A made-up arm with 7 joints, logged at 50 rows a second.
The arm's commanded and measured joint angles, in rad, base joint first. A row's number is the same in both.
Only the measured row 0 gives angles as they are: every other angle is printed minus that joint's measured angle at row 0.
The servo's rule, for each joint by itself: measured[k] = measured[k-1] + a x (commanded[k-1-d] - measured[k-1]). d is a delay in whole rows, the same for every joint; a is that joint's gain. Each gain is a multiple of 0.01, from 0.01 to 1. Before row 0 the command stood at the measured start. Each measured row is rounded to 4 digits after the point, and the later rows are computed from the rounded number. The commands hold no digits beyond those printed.
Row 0, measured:
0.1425, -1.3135, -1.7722, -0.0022, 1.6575, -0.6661, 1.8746
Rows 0 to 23, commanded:
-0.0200, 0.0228, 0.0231, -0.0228, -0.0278, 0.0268, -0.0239
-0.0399, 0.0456, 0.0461, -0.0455, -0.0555, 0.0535, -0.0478
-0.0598, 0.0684, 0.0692, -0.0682, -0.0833, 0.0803, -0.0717
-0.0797, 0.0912, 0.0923, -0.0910, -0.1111, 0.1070, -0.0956
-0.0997, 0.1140, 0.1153, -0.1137, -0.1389, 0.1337, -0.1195
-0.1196, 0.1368, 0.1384, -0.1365, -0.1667, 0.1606, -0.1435
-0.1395, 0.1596, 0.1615, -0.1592, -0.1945, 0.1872, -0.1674
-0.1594, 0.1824, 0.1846, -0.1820, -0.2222, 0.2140, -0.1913
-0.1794, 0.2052, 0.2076, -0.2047, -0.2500, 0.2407, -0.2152
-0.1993, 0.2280, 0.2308, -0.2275, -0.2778, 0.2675, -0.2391
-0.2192, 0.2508, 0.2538, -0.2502, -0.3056, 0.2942, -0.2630
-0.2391, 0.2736, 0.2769, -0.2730, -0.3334, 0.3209, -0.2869
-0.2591, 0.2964, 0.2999, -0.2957, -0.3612, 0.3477, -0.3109
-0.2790, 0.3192, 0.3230, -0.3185, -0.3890, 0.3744, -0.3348
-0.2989, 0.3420, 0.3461, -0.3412, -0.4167, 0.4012, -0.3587
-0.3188, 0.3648, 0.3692, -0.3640, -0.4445, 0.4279, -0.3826
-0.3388, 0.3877, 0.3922, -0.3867, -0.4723, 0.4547, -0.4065
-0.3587, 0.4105, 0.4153, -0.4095, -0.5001, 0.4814, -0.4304
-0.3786, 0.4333, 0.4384, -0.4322, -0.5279, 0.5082, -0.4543
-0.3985, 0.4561, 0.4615, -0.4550, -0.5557, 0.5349, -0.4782
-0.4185, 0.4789, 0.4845, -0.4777, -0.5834, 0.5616, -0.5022
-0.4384, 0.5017, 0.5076, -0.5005, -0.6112, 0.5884, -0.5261
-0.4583, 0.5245, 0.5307, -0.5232, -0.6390, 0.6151, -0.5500
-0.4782, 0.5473, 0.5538, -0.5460, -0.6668, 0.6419, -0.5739
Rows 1 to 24, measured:
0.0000, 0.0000, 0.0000, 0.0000, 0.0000, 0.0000, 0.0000
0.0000, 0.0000, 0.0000, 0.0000, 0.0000, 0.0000, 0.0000
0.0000, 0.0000, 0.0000, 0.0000, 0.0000, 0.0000, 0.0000
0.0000, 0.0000, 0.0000, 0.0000, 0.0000, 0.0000, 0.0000
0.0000, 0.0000, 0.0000, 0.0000, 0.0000, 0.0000, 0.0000
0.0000, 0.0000, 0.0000, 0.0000, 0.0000, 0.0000, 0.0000
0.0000, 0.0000, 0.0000, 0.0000, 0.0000, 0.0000, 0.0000
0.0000, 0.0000, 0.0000, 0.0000, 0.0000, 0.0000, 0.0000
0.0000, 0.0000, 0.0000, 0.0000, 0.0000, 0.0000, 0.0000
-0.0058, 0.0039, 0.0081, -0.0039, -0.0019, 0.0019, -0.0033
-0.0157, 0.0110, 0.0214, -0.0110, -0.0057, 0.0055, -0.0095
-0.0285, 0.0208, 0.0381, -0.0207, -0.0111, 0.0107, -0.0182
-0.0433, 0.0328, 0.0571, -0.0327, -0.0181, 0.0174, -0.0290
-0.0597, 0.0466, 0.0775, -0.0465, -0.0266, 0.0255, -0.0417
-0.0771, 0.0619, 0.0988, -0.0618, -0.0364, 0.0350, -0.0560
-0.0952, 0.0785, 0.1207, -0.0784, -0.0475, 0.0457, -0.0716
-0.1138, 0.0962, 0.1431, -0.0960, -0.0597, 0.0575, -0.0884
-0.1328, 0.1147, 0.1657, -0.1145, -0.0730, 0.0703, -0.1062
-0.1521, 0.1340, 0.1885, -0.1337, -0.0873, 0.0841, -0.1248
-0.1716, 0.1539, 0.2114, -0.1535, -0.1026, 0.0988, -0.1441
-0.1912, 0.1742, 0.2343, -0.1738, -0.1188, 0.1143, -0.1641
-0.2109, 0.1950, 0.2573, -0.1945, -0.1358, 0.1306, -0.1847
-0.2306, 0.2161, 0.2803, -0.2156, -0.1535, 0.1477, -0.2057
-0.2504, 0.2375, 0.3033, -0.2370, -0.1719, 0.1654, -0.2271
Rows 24 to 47, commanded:
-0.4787, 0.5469, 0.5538, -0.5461, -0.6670, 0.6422, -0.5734
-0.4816, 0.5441, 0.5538, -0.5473, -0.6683, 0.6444, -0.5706
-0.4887, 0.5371, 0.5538, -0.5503, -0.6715, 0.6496, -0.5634
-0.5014, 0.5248, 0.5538, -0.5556, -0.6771, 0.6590, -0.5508
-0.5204, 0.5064, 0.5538, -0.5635, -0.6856, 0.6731, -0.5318
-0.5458, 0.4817, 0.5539, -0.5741, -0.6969, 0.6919, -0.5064
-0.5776, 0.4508, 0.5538, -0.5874, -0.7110, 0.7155, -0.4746
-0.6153, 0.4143, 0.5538, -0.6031, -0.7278, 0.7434, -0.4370
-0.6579, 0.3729, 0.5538, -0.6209, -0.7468, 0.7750, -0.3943
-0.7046, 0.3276, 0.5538, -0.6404, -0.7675, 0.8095, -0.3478
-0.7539, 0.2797, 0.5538, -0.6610, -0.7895, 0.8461, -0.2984
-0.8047, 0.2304, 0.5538, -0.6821, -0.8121, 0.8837, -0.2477
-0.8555, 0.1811, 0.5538, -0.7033, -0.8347, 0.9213, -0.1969
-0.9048, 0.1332, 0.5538, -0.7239, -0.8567, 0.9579, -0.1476
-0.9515, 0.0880, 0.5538, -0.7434, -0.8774, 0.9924, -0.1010
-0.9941, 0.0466, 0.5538, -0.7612, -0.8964, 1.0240, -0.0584
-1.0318, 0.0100, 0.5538, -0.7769, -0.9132, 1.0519, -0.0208
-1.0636, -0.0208, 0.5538, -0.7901, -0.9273, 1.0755, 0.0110
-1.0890, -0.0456, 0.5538, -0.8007, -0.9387, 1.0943, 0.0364
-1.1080, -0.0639, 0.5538, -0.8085, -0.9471, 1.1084, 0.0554
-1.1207, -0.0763, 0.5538, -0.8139, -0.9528, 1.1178, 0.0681
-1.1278, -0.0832, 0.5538, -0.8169, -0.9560, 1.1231, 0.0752
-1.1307, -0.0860, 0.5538, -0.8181, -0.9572, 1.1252, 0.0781
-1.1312, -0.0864, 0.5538, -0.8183, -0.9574, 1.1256, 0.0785
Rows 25 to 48, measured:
-0.2702, 0.2591, 0.3264, -0.2586, -0.1910, 0.1838, -0.2489
-0.2901, 0.2810, 0.3494, -0.2804, -0.2107, 0.2028, -0.2710
-0.3100, 0.3030, 0.3725, -0.3023, -0.2310, 0.2223, -0.2933
-0.3299, 0.3252, 0.3956, -0.3244, -0.2518, 0.2423, -0.3158
-0.3498, 0.3475, 0.4187, -0.3466, -0.2731, 0.2628, -0.3385
-0.3697, 0.3698, 0.4417, -0.3689, -0.2948, 0.2837, -0.3614
-0.3896, 0.3922, 0.4648, -0.3913, -0.3169, 0.3050, -0.3845
-0.4095, 0.4147, 0.4879, -0.4137, -0.3394, 0.3267, -0.4077
-0.4294, 0.4372, 0.5110, -0.4362, -0.3623, 0.3488, -0.4310
-0.4437, 0.4558, 0.5260, -0.4549, -0.3836, 0.3693, -0.4509
-0.4547, 0.4708, 0.5357, -0.4706, -0.4035, 0.3886, -0.4677
-0.4646, 0.4821, 0.5420, -0.4841, -0.4223, 0.4069, -0.4811
-0.4753, 0.4894, 0.5461, -0.4963, -0.4401, 0.4245, -0.4909
-0.4884, 0.4923, 0.5488, -0.5077, -0.4573, 0.4419, -0.4966
-0.5050, 0.4905, 0.5506, -0.5190, -0.4741, 0.4594, -0.4980
-0.5261, 0.4838, 0.5517, -0.5306, -0.4907, 0.4773, -0.4947
-0.5520, 0.4720, 0.5524, -0.5429, -0.5073, 0.4959, -0.4866
-0.5827, 0.4552, 0.5529, -0.5562, -0.5241, 0.5154, -0.4737
-0.6181, 0.4335, 0.5532, -0.5705, -0.5411, 0.5360, -0.4561
-0.6575, 0.4074, 0.5534, -0.5859, -0.5585, 0.5577, -0.4340
-0.7002, 0.3773, 0.5535, -0.6023, -0.5763, 0.5805, -0.4079
-0.7452, 0.3439, 0.5536, -0.6195, -0.5944, 0.6044, -0.3784
-0.7915, 0.3081, 0.5537, -0.6372, -0.6128, 0.6291, -0.3461
-0.8379, 0.2707, 0.5537, -0.6553, -0.6313, 0.6545, -0.3118

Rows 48 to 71, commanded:
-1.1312, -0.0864, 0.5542, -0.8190, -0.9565, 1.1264, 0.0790
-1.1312, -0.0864, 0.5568, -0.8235, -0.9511, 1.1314, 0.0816
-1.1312, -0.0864, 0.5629, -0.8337, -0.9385, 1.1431, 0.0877
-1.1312, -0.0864, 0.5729, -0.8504, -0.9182, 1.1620, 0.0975
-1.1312, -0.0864, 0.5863, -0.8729, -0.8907, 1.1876, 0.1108
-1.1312, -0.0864, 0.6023, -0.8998, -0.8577, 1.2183, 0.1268
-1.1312, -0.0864, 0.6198, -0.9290, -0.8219, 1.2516, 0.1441
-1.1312, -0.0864, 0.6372, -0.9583, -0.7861, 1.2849, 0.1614
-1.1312, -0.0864, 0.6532, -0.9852, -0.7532, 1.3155, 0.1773
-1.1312, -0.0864, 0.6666, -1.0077, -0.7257, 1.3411, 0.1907
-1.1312, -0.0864, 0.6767, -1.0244, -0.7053, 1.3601, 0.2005
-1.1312, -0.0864, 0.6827, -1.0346, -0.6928, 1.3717, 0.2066
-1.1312, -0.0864, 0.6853, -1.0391, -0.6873, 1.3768, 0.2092
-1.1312, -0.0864, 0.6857, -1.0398, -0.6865, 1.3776, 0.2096
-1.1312, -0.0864, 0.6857, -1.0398, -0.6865, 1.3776, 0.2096
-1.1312, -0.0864, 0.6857, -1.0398, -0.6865, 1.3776, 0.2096
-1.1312, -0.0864, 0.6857, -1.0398, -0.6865, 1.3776, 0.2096
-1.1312, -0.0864, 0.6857, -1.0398, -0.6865, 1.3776, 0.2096
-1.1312, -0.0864, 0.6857, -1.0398, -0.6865, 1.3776, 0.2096
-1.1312, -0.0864, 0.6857, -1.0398, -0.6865, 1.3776, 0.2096
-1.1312, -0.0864, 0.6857, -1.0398, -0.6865, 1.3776, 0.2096
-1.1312, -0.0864, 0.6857, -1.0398, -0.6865, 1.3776, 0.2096
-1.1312, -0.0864, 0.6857, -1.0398, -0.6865, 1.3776, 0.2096
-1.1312, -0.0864, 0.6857, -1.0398, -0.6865, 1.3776, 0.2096
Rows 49 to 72, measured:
-0.8832, 0.2326, 0.5537, -0.6733, -0.6499, 0.6804, -0.2763
-0.9263, 0.1948, 0.5537, -0.6909, -0.6683, 0.7064, -0.2405
-0.9661, 0.1581, 0.5537, -0.7078, -0.6864, 0.7322, -0.2053
-1.0017, 0.1235, 0.5537, -0.7236, -0.7041, 0.7575, -0.1715
-1.0325, 0.0916, 0.5537, -0.7380, -0.7211, 0.7821, -0.1397
-1.0581, 0.0631, 0.5537, -0.7509, -0.7373, 0.8056, -0.1106
-1.0783, 0.0382, 0.5537, -0.7621, -0.7526, 0.8278, -0.0846
-1.0935, 0.0171, 0.5537, -0.7716, -0.7669, 0.8486, -0.0618
-1.1044, -0.0005, 0.5537, -0.7795, -0.7802, 0.8680, -0.0422
-1.1122, -0.0151, 0.5539, -0.7862, -0.7925, 0.8861, -0.0252
-1.1177, -0.0272, 0.5549, -0.7925, -0.8036, 0.9033, -0.0102
-1.1216, -0.0373, 0.5577, -0.7995, -0.8130, 0.9201, 0.0035
-1.1244, -0.0456, 0.5630, -0.8082, -0.8204, 0.9370, 0.0167
-1.1264, -0.0525, 0.5712, -0.8192, -0.8253, 0.9545, 0.0299
-1.1278, -0.0583, 0.5821, -0.8329, -0.8276, 0.9730, 0.0435
-1.1288, -0.0631, 0.5953, -0.8492, -0.8272, 0.9925, 0.0576
-1.1295, -0.0671, 0.6100, -0.8677, -0.8243, 1.0130, 0.0721
-1.1300, -0.0704, 0.6251, -0.8877, -0.8193, 1.0342, 0.0868
-1.1303, -0.0731, 0.6396, -0.9081, -0.8127, 1.0557, 0.1013
-1.1306, -0.0754, 0.6526, -0.9279, -0.8052, 1.0770, 0.1152
-1.1308, -0.0773, 0.6631, -0.9460, -0.7973, 1.0976, 0.1280
-1.1309, -0.0788, 0.6709, -0.9618, -0.7896, 1.1171, 0.1394
-1.1310, -0.0801, 0.6761, -0.9751, -0.7824, 1.1353, 0.1492
-1.1311, -0.0812, 0.6795, -0.9861, -0.7757, 1.1523, 0.1577

